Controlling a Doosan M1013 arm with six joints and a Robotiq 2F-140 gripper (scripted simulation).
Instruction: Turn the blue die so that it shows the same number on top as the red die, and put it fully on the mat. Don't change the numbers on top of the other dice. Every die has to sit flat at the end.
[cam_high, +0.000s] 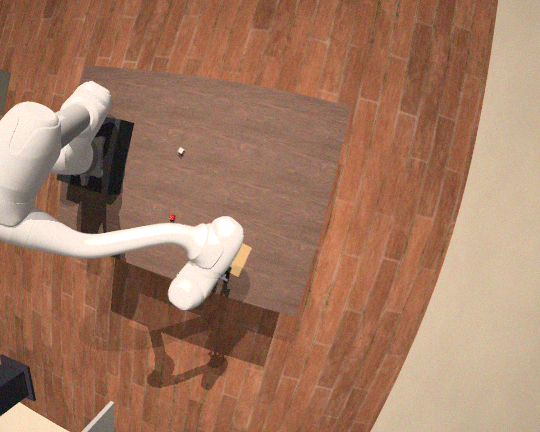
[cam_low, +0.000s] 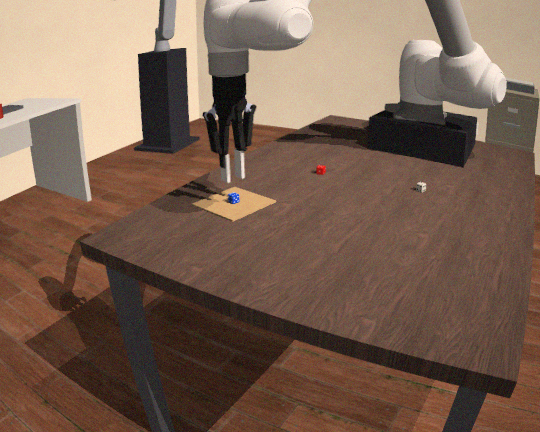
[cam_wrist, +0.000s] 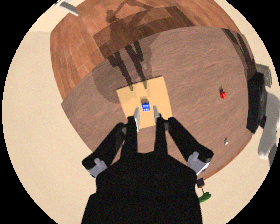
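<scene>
The blue die lies 80 mm below my hand. From my hand the other things lie so: white die (240 mm behind, 410 mm to the left, 80 mm below); tan mat (90 mm below); red die (270 mm behind, 130 mm to the left, 80 mm below).
</scene>
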